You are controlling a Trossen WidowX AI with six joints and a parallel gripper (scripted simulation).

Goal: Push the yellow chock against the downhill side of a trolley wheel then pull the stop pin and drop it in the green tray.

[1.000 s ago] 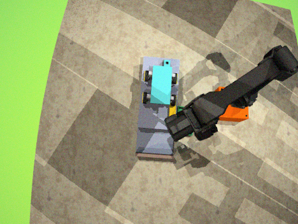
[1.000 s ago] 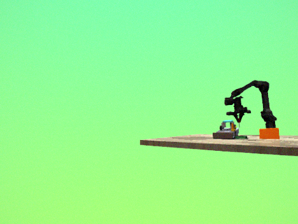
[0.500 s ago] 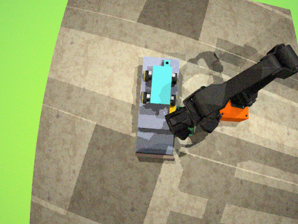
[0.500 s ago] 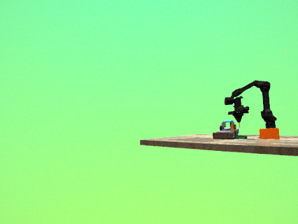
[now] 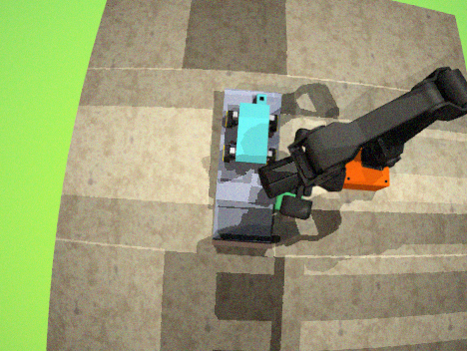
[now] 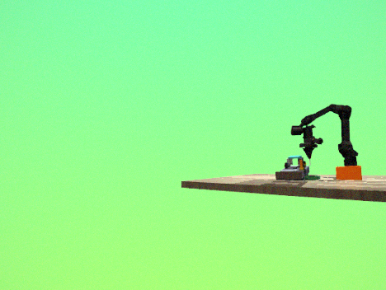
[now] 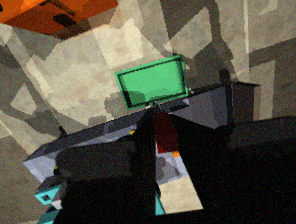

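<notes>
Right now my gripper tip is 140 mm above the green tray and 10 mm past it. From my gripper tip the other things lie so: cyan trolley: 120 mm ahead, 90 mm to the right, 20 mm below; red-headed stop pin: right at my gripper tip; yellow chock: 50 mm below, 50 mm ahead, 10 mm to the right.
</notes>
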